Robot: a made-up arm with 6 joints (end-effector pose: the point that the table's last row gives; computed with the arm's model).
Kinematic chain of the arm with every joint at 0, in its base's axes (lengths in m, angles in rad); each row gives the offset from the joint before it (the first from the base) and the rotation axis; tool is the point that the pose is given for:
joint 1: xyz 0 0 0.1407 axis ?
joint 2: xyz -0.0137 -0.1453 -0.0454 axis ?
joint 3: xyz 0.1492 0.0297 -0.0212 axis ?
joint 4: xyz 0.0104 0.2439 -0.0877 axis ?
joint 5: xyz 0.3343 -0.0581 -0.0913 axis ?
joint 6: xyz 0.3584 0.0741 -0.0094 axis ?
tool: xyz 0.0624 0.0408 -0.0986
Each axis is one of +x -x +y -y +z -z.
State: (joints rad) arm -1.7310 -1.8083 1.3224 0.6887 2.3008 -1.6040
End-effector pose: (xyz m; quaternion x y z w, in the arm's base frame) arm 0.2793 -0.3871 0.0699 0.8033 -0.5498 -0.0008 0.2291
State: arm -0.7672 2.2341 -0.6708 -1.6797 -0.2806 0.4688
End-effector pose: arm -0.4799 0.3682 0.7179 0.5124 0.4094 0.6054 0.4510
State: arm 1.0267 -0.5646 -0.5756 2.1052 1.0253 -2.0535
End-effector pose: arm 0.1043 0.3750 -0.1649 -0.7736 0.2730 -0.1210 0.5589
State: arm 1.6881 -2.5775 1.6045 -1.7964 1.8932 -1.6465
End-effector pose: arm 0.2478 -0.1277 0.3633 -0.1254 0.0005 0.5756 0.8081
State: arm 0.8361 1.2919 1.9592 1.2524 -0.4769 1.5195
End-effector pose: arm 0.2616 -0.6773 0.4436 -0.5969 0.5116 0.6175 0.0267
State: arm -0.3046 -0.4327 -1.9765 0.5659 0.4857 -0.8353
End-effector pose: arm 0.2079 -0.7743 0.4824 -0.0115 -0.0567 -0.7392 0.6710
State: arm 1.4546 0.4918 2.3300 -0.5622 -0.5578 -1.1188
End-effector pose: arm -0.4947 0.3871 0.3514 0.0047 0.5888 0.7400 0.3252
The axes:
joint 1: +y
joint 2: +x
joint 3: +z
joint 4: -y
joint 5: +z
joint 6: -y

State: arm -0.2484 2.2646 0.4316 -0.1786 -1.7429 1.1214
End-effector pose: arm 0.5546 0.1154 0.3305 0.5243 0.1822 -0.4877 0.6739
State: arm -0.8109 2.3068 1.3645 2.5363 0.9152 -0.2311
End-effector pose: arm -0.0679 -0.3197 -0.4536 -0.5423 0.5576 0.5430 0.3165
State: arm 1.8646 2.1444 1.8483 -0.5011 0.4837 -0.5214
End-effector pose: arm 0.6441 0.1744 0.3873 0.5739 0.0427 0.3037 0.7593
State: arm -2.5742 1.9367 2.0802 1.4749 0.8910 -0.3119
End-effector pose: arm 0.5054 -0.4759 0.0322 -0.0745 0.1444 -0.2579 0.9524
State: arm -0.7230 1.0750 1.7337 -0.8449 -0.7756 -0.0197
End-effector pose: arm 0.1424 0.7101 0.1401 -0.0805 -0.4075 0.4262 0.8036
